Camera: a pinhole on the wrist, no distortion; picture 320 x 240 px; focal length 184.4 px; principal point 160.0 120.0 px. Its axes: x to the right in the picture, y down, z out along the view. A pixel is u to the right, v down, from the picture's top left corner.
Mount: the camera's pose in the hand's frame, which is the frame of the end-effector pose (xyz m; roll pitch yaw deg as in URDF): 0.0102 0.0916 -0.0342 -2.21 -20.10 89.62
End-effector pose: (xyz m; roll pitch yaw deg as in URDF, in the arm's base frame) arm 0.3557 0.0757 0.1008 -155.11 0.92 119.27
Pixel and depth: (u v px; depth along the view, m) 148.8 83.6 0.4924
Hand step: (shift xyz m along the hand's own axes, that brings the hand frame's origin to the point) 0.0870 -0.1074 0.4211
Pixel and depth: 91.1 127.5 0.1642
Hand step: -0.0036 -0.0222 0.0986
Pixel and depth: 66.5 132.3 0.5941
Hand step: -0.0555 -0.3944 0.4183
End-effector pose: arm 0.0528 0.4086 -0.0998 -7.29 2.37 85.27
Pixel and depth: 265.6 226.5 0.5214
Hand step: -0.3101 0.1991 0.5468
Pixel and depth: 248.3 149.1 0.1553
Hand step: -0.0202 0.1086 0.1362
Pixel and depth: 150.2 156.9 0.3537
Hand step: -0.0751 -0.0460 0.2887
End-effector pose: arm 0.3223 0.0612 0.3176 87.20 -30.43 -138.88
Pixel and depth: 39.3 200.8 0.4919
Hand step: -0.2272 -0.3753 0.3089
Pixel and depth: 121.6 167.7 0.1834
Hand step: -0.0449 -0.0063 0.1231
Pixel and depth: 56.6 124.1 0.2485
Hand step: -0.0063 -0.1244 0.1509
